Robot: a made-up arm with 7 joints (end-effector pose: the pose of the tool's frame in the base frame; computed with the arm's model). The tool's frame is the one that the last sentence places. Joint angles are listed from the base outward.
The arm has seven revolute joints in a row. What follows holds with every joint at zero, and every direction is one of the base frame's. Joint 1 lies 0.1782 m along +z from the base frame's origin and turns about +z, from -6.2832 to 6.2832 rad. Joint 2 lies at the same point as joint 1 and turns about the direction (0, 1, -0.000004), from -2.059 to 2.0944 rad. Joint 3 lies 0.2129 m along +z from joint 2 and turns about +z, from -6.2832 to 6.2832 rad. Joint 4 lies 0.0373 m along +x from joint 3 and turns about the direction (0, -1, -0.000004), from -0.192 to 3.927 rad. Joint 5 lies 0.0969 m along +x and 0.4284 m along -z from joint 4 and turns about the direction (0, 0.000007, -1), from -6.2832 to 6.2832 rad. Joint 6 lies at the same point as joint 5 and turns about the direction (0, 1, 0.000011), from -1.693 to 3.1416 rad. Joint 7 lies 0.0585 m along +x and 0.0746 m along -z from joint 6 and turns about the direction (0, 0.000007, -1), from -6.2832 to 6.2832 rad. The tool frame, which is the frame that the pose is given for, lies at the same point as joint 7; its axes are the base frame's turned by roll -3.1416, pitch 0 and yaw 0 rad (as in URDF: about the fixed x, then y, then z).
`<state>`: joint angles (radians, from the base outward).
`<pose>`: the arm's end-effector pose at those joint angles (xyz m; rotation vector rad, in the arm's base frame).
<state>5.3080 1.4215 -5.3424 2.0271 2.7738 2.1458 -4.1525</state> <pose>0.5812 -0.3207 0.0876 0.2517 -0.6915 1.6524</pose>
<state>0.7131 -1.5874 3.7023 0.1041 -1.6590 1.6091 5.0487</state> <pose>0.2214 0.1431 -0.0197 -1.3146 -1.7919 -0.1966</pose>
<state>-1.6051 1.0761 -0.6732 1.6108 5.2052 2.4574 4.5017</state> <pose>-0.3527 -0.3767 0.0525 -0.7286 0.4615 0.8953</pose>
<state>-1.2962 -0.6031 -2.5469 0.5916 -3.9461 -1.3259 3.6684</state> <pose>-0.1508 0.1365 -0.0498 0.4156 2.0543 0.1565</pose>
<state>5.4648 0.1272 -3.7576 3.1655 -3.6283 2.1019 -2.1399</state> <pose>0.0331 -0.2173 0.8098 2.2281 0.3229 -0.6441</pose>
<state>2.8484 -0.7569 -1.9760 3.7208 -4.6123 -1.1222 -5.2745</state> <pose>0.2413 -0.3598 0.5584 1.5587 0.9096 0.2974</pose>
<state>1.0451 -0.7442 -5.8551 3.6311 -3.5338 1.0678 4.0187</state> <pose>-0.2120 -0.6051 0.4224 2.3052 0.4495 -0.6253</pose>
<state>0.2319 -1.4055 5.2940 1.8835 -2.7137 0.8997 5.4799</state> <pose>-0.3259 -0.5086 0.5195 1.4307 -0.5615 -0.7242</pose>
